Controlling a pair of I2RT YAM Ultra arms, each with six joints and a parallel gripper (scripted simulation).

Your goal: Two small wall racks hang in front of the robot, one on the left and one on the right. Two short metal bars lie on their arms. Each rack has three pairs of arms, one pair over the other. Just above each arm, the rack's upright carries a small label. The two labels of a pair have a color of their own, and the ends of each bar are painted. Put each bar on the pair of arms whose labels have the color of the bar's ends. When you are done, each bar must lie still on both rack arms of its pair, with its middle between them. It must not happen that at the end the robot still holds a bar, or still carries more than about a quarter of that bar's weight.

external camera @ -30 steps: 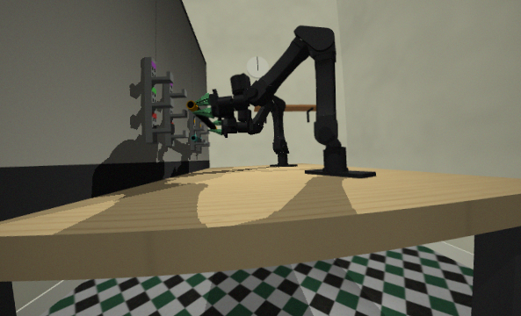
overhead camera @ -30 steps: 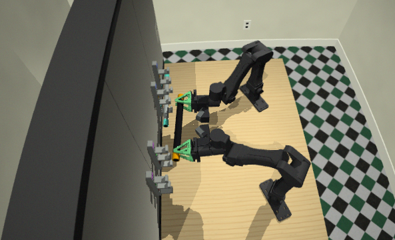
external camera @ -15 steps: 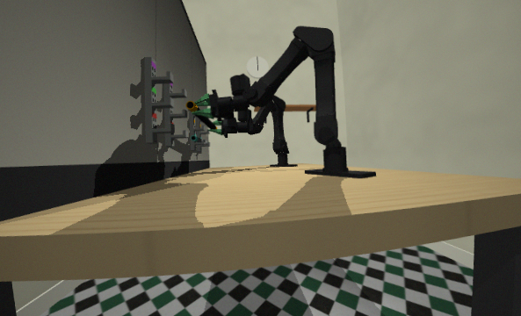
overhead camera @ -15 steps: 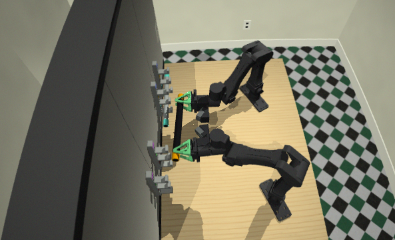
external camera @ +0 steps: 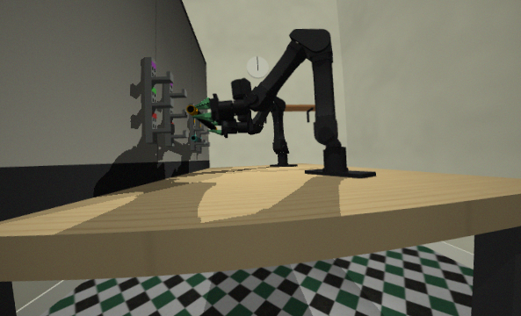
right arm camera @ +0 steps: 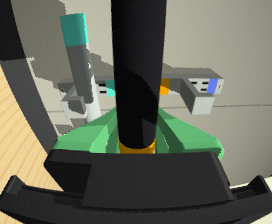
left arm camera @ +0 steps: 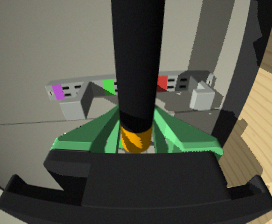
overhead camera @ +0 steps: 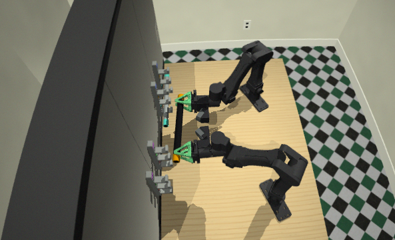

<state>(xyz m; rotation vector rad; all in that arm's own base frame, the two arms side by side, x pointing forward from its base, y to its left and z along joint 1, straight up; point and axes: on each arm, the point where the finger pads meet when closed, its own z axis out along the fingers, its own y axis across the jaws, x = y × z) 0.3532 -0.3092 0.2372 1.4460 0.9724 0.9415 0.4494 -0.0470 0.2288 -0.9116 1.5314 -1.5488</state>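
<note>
Now: right hand 8 cm to the left of the pale bar, 6 cm short of it and 6 cm above it. The rest, counted from my right hand: black bar 13 cm to the left.
Right now my left hand is 13 cm to the left of the black bar and 1 cm past it. From my left hand the other things lie so: pale bar: 34 cm to the right, 7 cm below, 5 cm ahead.
</note>
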